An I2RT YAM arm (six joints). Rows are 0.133 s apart.
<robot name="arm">
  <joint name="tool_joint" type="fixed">
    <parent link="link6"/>
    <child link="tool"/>
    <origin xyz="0 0 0" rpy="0 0 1.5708"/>
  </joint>
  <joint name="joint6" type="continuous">
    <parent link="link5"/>
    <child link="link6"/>
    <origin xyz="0.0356 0 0.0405" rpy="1.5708 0 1.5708"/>
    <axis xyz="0 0 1"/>
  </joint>
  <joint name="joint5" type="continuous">
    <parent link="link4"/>
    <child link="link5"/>
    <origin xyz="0.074 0.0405 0.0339" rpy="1.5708 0 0"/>
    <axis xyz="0 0 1"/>
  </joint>
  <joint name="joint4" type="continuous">
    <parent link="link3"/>
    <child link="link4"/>
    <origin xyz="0.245 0.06 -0.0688" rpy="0 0 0"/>
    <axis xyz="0 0 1"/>
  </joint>
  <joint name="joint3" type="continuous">
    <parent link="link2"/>
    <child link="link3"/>
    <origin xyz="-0.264 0 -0.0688" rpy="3.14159 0 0"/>
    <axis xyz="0 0 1"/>
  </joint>
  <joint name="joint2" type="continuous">
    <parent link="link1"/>
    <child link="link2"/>
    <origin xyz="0.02 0.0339 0.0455" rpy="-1.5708 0 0"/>
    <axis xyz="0 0 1"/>
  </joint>
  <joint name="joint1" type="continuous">
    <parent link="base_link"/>
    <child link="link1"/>
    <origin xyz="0 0 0.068" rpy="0 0 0"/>
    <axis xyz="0 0 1"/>
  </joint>
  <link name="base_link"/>
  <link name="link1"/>
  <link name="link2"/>
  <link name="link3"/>
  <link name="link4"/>
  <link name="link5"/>
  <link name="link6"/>
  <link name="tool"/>
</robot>
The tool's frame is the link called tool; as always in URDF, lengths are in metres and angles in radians. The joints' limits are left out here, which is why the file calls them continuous.
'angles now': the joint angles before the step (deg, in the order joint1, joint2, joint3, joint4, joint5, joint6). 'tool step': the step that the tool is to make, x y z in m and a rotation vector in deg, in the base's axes. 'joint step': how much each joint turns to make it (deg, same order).
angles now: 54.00 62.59 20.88 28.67 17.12 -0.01
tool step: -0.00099 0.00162 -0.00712 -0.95 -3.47 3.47
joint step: 0.04 2.03 -2.07 6.50 -2.67 -4.15
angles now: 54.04 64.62 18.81 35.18 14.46 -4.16
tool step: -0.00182 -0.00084 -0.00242 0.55 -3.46 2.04
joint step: 0.00 0.88 -1.84 5.87 -1.63 -2.85
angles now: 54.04 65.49 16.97 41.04 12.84 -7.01
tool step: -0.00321 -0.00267 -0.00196 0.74 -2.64 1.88
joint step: 0.00 0.02 -1.88 4.46 -1.68 -1.94
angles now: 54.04 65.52 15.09 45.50 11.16 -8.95
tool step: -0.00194 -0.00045 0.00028 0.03 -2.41 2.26
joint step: 0.00 0.15 -0.83 2.79 -2.12 -2.12
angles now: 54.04 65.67 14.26 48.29 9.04 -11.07
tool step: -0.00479 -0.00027 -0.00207 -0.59 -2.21 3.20
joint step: 0.57 -0.02 -1.22 2.32 -2.53 -2.28
